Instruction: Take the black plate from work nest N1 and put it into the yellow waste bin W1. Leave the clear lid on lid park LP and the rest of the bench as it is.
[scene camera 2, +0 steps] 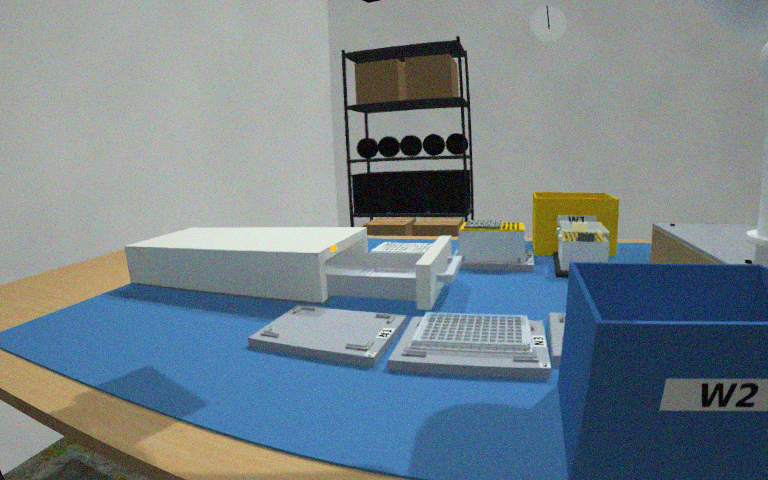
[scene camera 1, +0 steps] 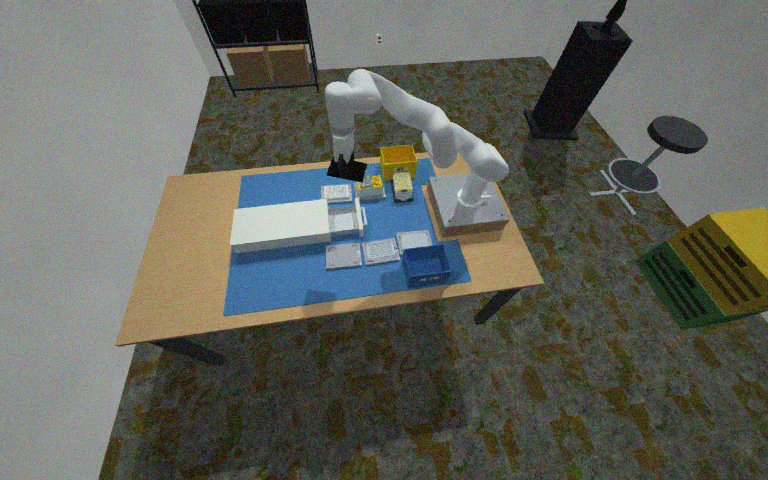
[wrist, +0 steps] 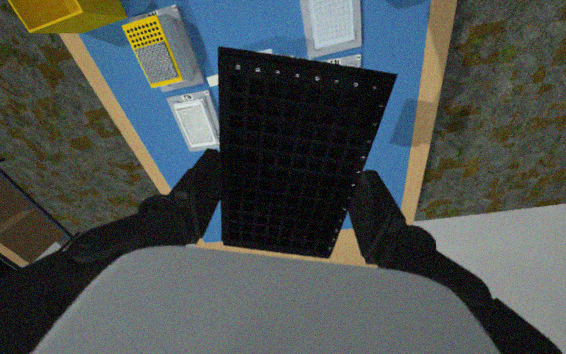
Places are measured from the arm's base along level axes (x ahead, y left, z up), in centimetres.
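Pixels of known places: gripper, fingertip midpoint: [scene camera 1: 347, 168] [wrist: 289, 180]; arm's base at its link origin: [scene camera 1: 469, 198].
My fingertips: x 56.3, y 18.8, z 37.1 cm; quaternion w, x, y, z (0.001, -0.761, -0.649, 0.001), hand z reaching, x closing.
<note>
For each thing: its middle in the pictures, then the offset to it from my fingertips. "pt": a spot on its surface instead.
- black plate at the middle of its body: [wrist: 289, 177] [scene camera 1: 347, 168] dy +0.0, dx +0.1, dz -0.4 cm
- yellow waste bin W1 at the middle of its body: [scene camera 2: 572, 222] [scene camera 1: 397, 162] dy -45.6, dx -21.1, dz -39.7 cm
- Work nest N1 at the middle of its body: [scene camera 2: 329, 329] [scene camera 1: 343, 255] dy +10.8, dx +4.8, dz -44.9 cm
- grey nest at a spot on its surface: [scene camera 1: 414, 241] pt dy +3.0, dx -28.6, dz -43.8 cm
- white plate at the middle of its body: [scene camera 2: 405, 250] [wrist: 196, 124] [scene camera 1: 336, 192] dy -26.8, dx +11.7, dz -43.8 cm
- yellow-topped rack at the middle of its body: [scene camera 2: 492, 239] [wrist: 160, 53] [scene camera 1: 369, 185] dy -29.6, dx -5.9, dz -41.3 cm
- box at the middle of its body: [scene camera 2: 582, 246] [scene camera 1: 402, 186] dy -30.4, dx -23.5, dz -41.9 cm
- Blue bin W2 at the middle of its body: [scene camera 2: 685, 363] [scene camera 1: 425, 266] dy +18.2, dx -32.4, dz -39.7 cm
My gripper [scene camera 1: 343, 160] [wrist: 289, 180] is shut on the black plate [scene camera 1: 352, 170] [wrist: 295, 130] and holds it by its two long sides, high above the bench's far side. The plate is to the left of the yellow waste bin W1 [scene camera 1: 398, 169] [scene camera 2: 545, 226] [wrist: 95, 15] in scene camera 1. W1 stands upright at the back. Work nest N1 [scene camera 1: 343, 255] [scene camera 2: 334, 333] bears no plate; in the wrist view the held plate hides most of it. Behind the blue bin, a grey nest [scene camera 1: 414, 241] bears a pale, flat piece; its label and any clear lid cannot be made out.
A white housing [scene camera 1: 280, 223] [scene camera 2: 226, 260] has its drawer open. A white plate [scene camera 1: 336, 192] [wrist: 196, 122] sits on N2, another [scene camera 1: 381, 250] [scene camera 2: 472, 331] on N3. A yellow-topped rack [scene camera 1: 370, 186] [scene camera 2: 491, 246] [wrist: 152, 52] and a box [scene camera 1: 402, 186] [scene camera 2: 583, 251] stand near W1. Blue bin W2 [scene camera 1: 426, 271] [scene camera 2: 623, 350] stands in front.
</note>
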